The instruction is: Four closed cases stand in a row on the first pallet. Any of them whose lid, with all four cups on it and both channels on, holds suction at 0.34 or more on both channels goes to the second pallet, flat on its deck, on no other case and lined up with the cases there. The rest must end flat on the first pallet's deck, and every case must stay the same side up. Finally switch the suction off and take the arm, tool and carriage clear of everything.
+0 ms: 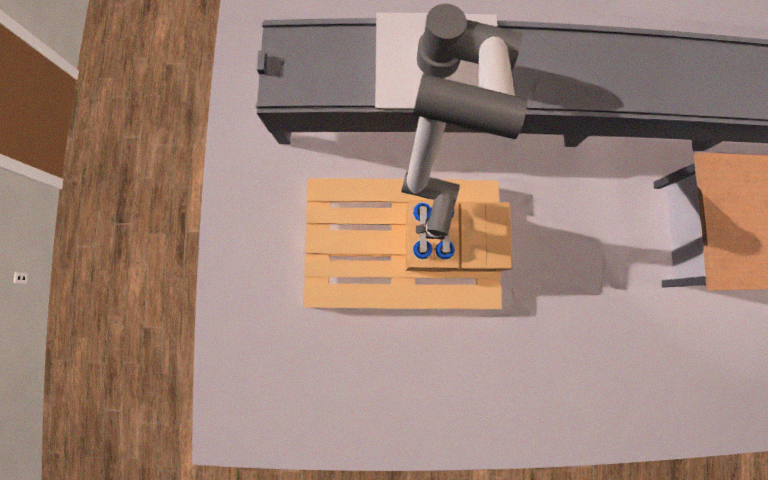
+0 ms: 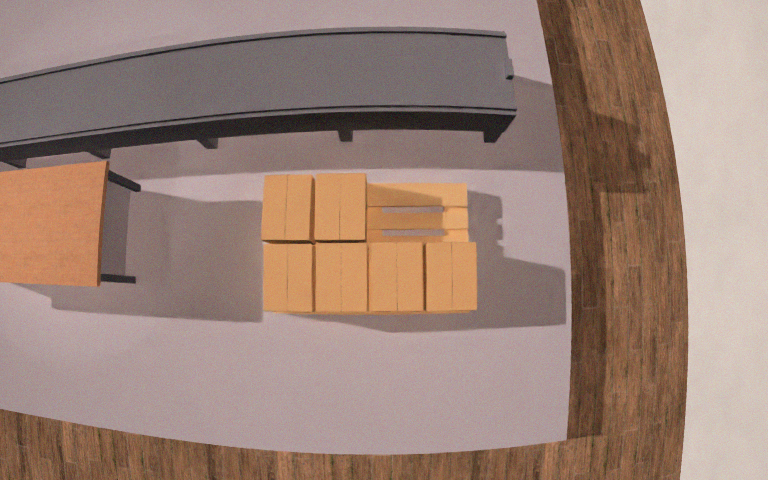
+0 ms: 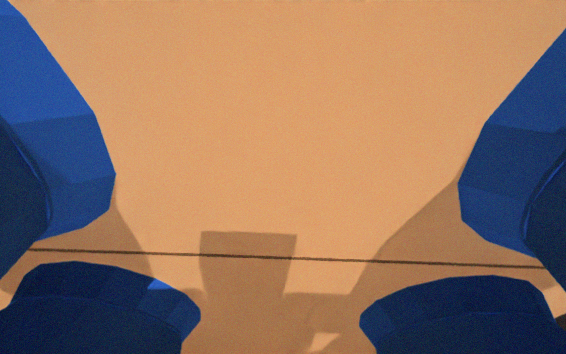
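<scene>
Visible in image 1: a pallet [image 1: 321,242], a case [image 1: 484,227] and a case [image 1: 433,263]. Image 2 has a pallet [image 2: 452,196], together with a case [image 2: 288,217], a case [image 2: 341,198] and a case [image 2: 449,268]. The suction head [image 3: 64,178] is visible as well.
</scene>
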